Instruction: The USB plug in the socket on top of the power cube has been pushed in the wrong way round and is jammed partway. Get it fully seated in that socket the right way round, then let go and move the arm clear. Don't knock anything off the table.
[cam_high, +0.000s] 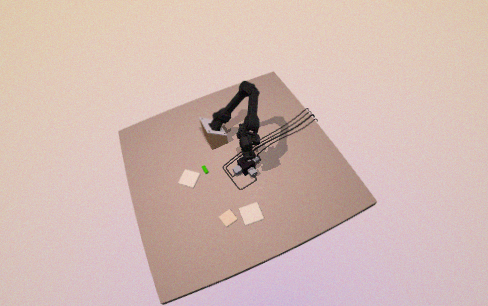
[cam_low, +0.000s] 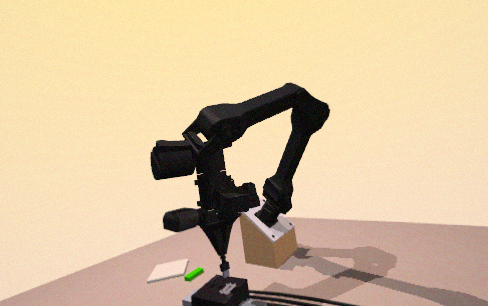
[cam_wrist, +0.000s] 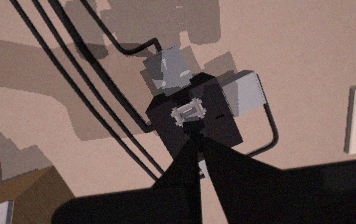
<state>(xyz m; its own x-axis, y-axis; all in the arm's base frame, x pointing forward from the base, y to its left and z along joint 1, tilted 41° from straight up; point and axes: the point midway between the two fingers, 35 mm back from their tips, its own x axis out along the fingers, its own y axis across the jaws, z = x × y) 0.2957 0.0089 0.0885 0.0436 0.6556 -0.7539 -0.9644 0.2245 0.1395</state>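
Now: gripper tip 20 mm above the dark USB plug. Also, from my gripper tip: small green piece 130 mm behind, 240 mm to the right, 130 mm below.
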